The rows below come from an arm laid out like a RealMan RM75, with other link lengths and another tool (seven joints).
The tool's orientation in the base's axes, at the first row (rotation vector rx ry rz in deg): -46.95 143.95 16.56
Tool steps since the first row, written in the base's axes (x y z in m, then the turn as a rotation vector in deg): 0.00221 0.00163 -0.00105 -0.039 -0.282 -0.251; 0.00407 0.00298 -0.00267 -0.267 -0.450 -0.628; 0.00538 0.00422 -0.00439 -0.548 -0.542 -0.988; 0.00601 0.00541 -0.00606 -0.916 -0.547 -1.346; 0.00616 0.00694 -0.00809 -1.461 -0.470 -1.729; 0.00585 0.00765 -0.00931 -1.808 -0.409 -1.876; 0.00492 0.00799 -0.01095 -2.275 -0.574 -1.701; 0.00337 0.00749 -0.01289 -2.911 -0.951 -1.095
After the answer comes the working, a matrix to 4 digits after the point.
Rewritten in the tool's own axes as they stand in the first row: -0.00185 -0.00008 0.00229 0.294 -0.214 0.107; -0.00302 -0.00020 0.00484 0.728 -0.231 0.290; -0.00370 -0.00008 0.00723 1.154 -0.154 0.464; -0.00390 0.00041 0.00931 1.596 0.045 0.633; -0.00375 0.00144 0.01164 2.135 0.414 0.785; -0.00327 0.00213 0.01281 2.423 0.663 0.802; -0.00196 0.00288 0.01399 2.748 0.820 0.420; 0.00036 0.00331 0.01492 3.081 0.931 -0.469
The tool's axes in the first row as the columns of a matrix, in the base's axes (rounded; the answer above uses it unrounded):
-0.7064 -0.5998 0.3759
-0.4988 0.7986 0.3369
-0.5023 0.0505 -0.8632

